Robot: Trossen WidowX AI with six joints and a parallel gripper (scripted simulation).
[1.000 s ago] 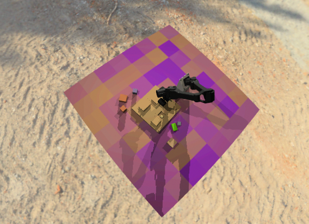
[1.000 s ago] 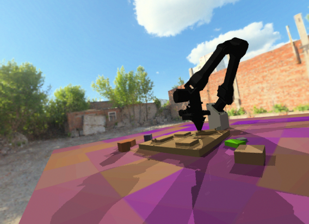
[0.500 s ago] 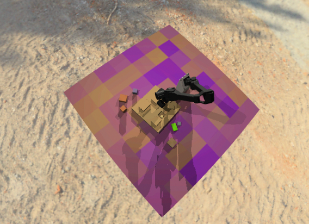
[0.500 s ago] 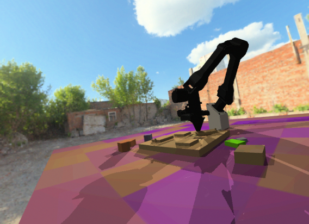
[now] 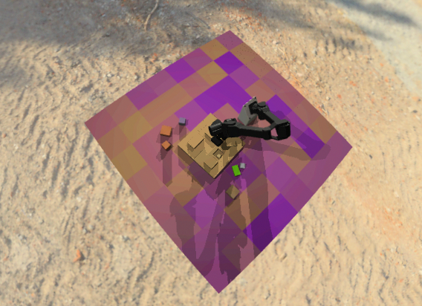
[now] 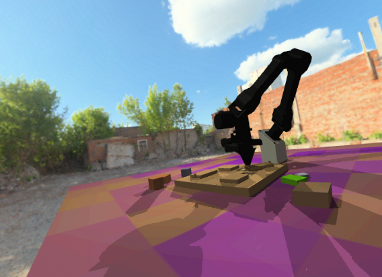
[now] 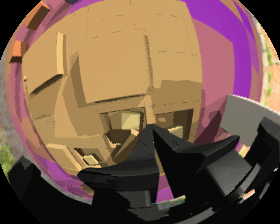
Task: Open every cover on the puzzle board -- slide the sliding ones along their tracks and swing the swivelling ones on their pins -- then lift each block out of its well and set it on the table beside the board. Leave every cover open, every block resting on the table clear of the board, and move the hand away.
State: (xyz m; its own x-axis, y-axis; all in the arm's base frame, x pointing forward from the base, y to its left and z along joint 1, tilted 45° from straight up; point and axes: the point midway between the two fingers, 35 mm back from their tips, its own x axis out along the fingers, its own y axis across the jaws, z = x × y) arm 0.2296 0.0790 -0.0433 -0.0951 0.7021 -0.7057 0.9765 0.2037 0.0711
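Right now my gripper tip is 70 mm short of the tan puzzle board. The rest, counted from my gripper tip: green block: 60 mm ahead, 210 mm to the left, 20 mm below; then greyish-purple block: 140 mm ahead, 230 mm to the right; then tan block: 160 mm ahead, 300 mm to the left, 10 mm below.
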